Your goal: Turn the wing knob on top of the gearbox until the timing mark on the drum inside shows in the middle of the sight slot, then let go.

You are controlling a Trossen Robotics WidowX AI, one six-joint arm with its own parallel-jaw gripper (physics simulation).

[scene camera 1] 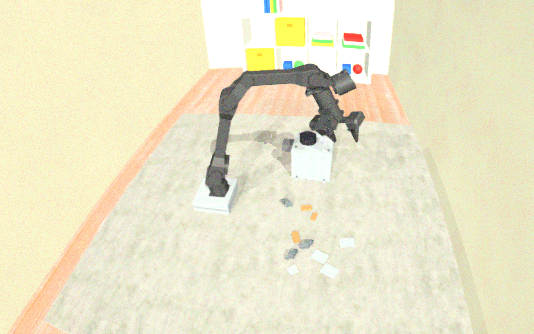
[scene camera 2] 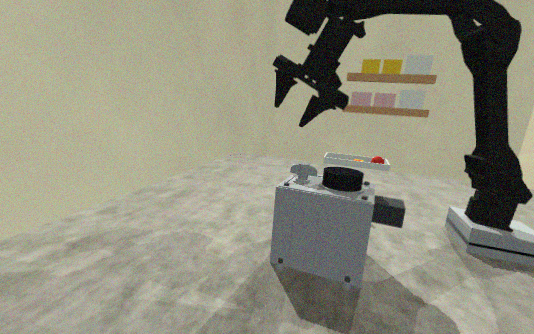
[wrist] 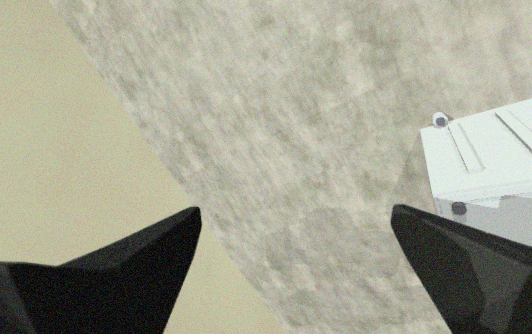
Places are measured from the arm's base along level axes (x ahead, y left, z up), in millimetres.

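Pixels of known places: gripper, fingertip midpoint: (scene camera 1: pixel 346 142) (scene camera 2: pixel 287 116) (wrist: pixel 295 215); arm's base at its link origin: (scene camera 1: pixel 219 190) (scene camera 2: pixel 486 221).
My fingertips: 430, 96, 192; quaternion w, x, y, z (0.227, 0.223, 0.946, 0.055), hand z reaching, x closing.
Observation:
For each thing: its middle in the pictures, then the offset to it from my fingertips, as dx, dy, dz. "*": a spot on its surface instead. Level surfaces: height alone.
- gearbox at the middle of its body: (scene camera 2: pixel 337 215) (scene camera 1: pixel 307 152) -141, +133, -154
- grey wing knob at the middle of its body: (scene camera 2: pixel 304 168) -73, +131, -81
- round black cap at a spot on its surface: (scene camera 2: pixel 343 179) * -144, +165, -81
- dark block at a spot on its surface: (scene camera 2: pixel 389 212) * -217, +157, -124
- mat at its surface level: dz -240
The gearbox (scene camera 1: pixel 312 161) (scene camera 2: pixel 321 231) (wrist: pixel 477 150) is a pale box standing upright on the mat; part of it shows at the right of the wrist view. On its top, the grey wing knob (scene camera 2: pixel 304 172) stands beside a round black cap (scene camera 1: pixel 308 138) (scene camera 2: pixel 343 179). The knob cannot be made out in scene camera 1 and does not show in the wrist view. The sight slot and timing mark cannot be made out. My gripper (scene camera 1: pixel 345 140) (scene camera 2: pixel 289 116) (wrist: pixel 295 215) is open and empty, tilted, above the knob's level and apart from it in scene camera 2.
A dark block (scene camera 1: pixel 288 145) (scene camera 2: pixel 389 212) juts from the gearbox's side. Orange pieces (scene camera 1: pixel 306 207), grey pieces (scene camera 1: pixel 306 244) and pale flat tiles (scene camera 1: pixel 319 256) lie on the mat (scene camera 1: pixel 165 240). A white tray (scene camera 2: pixel 345 164) holding a red ball (scene camera 2: pixel 377 160) lies beyond the gearbox.

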